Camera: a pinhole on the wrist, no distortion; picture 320 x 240 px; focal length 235.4 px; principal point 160.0 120.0 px. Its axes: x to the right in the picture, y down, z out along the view. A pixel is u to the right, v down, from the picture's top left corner.
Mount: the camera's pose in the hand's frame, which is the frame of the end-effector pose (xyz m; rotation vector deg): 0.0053 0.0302 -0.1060 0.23 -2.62 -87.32
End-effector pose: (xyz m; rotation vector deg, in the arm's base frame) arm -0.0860 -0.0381 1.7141 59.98 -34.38 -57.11
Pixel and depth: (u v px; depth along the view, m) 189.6 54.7 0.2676
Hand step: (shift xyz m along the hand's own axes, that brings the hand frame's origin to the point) -0.0760 0.0001 0.1600
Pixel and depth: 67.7 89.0 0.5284
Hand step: -0.0909 0.2475 0.4141
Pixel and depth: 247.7 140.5 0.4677
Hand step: 0.0388 -0.1297 0.3674
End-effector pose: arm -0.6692 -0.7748 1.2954 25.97 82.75 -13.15
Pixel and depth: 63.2 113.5 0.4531
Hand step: -0.0305 0.2274 0.3412
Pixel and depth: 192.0 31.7 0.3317
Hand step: -0.1276 -0.0121 0.2228
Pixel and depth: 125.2 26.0 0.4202
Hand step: -0.1787 0.0953 0.3069
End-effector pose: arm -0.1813 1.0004 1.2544 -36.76 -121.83 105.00
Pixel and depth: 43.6 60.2 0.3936
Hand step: -0.1163 0.2301 0.2788
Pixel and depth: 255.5 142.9 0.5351
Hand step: 0.0499 -0.1702 0.4362
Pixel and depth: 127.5 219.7 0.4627
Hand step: 0.1830 0.1152 0.3607
